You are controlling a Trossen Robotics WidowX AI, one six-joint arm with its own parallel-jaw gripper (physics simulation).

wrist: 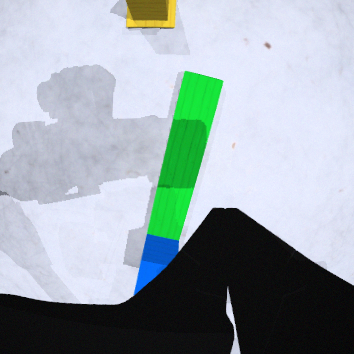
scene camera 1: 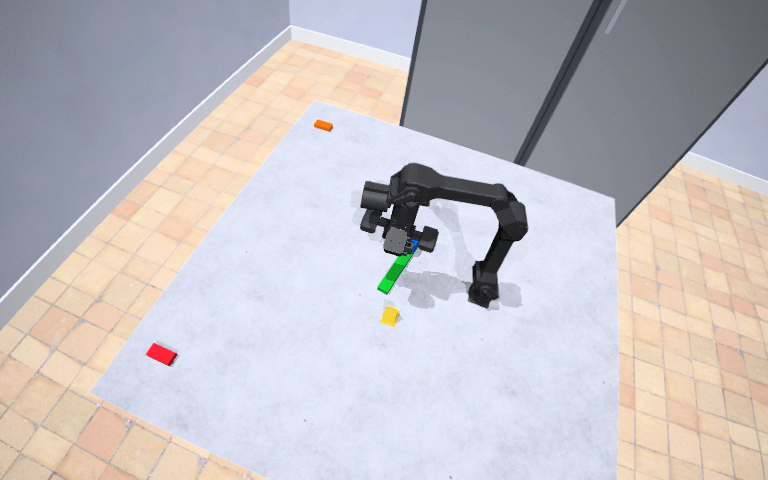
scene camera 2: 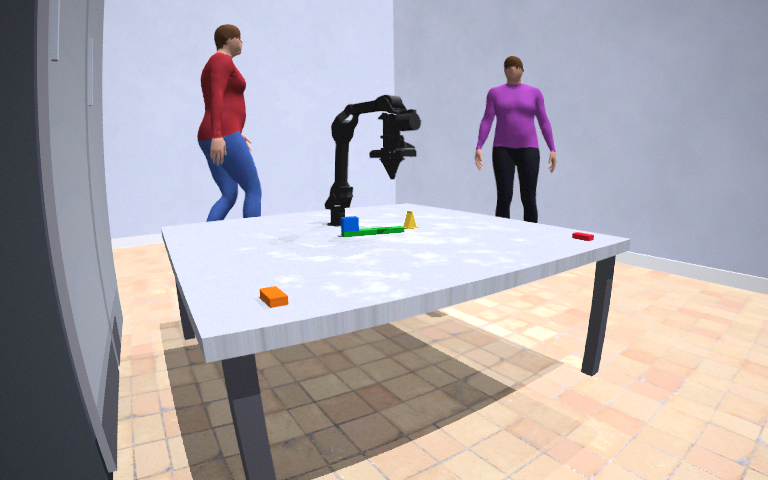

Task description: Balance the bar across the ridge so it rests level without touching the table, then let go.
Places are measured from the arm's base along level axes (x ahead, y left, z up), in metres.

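Pixels of known places: gripper, fingertip midpoint: (wrist: 222, 219) (scene camera 2: 392, 179); arm's base, origin of the base link: (scene camera 1: 479, 296) (scene camera 2: 338, 224).
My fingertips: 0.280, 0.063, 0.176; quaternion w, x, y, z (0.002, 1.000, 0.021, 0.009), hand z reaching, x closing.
Ahead of a thing's pixels: the offset from my fingertips to its top centre, as dx, dy, dz. Level surfaces: height alone.
The green bar (scene camera 1: 390, 275) (scene camera 2: 373, 231) (wrist: 182, 155) lies flat on the table, with a blue block {-0.034, -0.143, -0.117} (scene camera 1: 415, 244) (scene camera 2: 350, 224) (wrist: 156, 260) on one end. The yellow ridge {-0.048, +0.105, -0.120} (scene camera 1: 389, 316) (scene camera 2: 410, 220) (wrist: 150, 23) stands on the table beyond the bar's other end, apart from it in the wrist view. My gripper (scene camera 2: 392, 176) (wrist: 222, 219) is shut and empty, high above the table near the bar's blue end. In scene camera 1 the arm covers the fingertips and part of the blue block. In the wrist view the fingers hide part of the blue block.
A red block {+0.460, +0.437, -0.160} (scene camera 1: 161, 354) (scene camera 2: 582, 236) and an orange block {+0.460, -0.563, -0.160} (scene camera 1: 323, 125) (scene camera 2: 274, 296) lie near separate corners of the table {dz -0.176} (scene camera 1: 237, 362) (scene camera 2: 453, 271). A grey cabinet (scene camera 1: 481, 73) stands beside the table. Two people (scene camera 2: 223, 113) (scene camera 2: 515, 118) stand beyond it.
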